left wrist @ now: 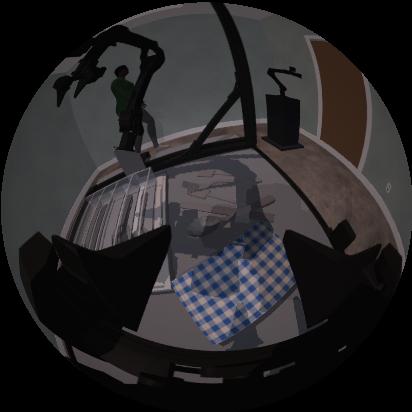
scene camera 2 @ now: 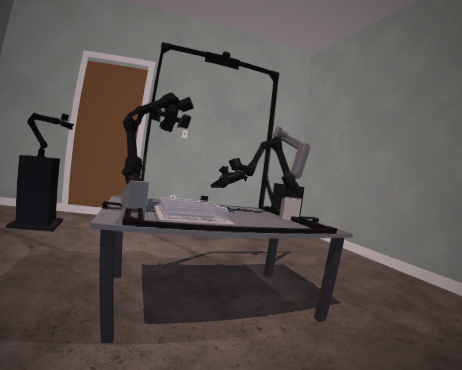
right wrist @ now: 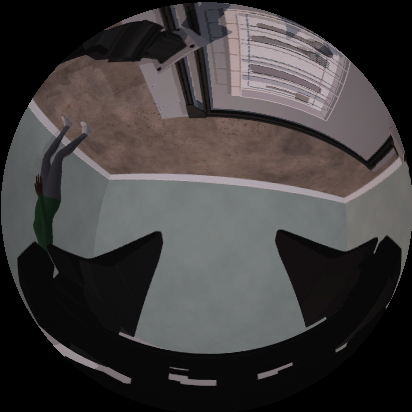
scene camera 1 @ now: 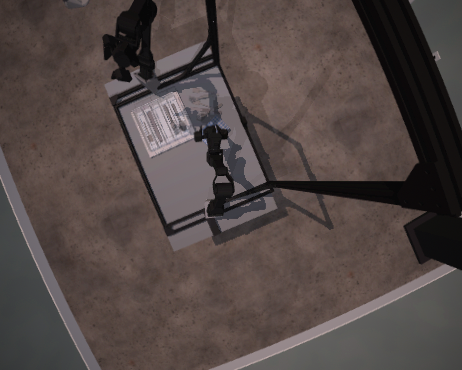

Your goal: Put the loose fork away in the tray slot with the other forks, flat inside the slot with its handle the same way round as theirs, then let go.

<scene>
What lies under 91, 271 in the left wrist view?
My left gripper.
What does my right gripper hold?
Nothing.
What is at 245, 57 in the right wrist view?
A white cutlery tray.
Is my left gripper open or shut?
Open.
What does my left gripper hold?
Nothing.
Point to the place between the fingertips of my right gripper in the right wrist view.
At 220, 237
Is my right gripper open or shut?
Open.
</scene>
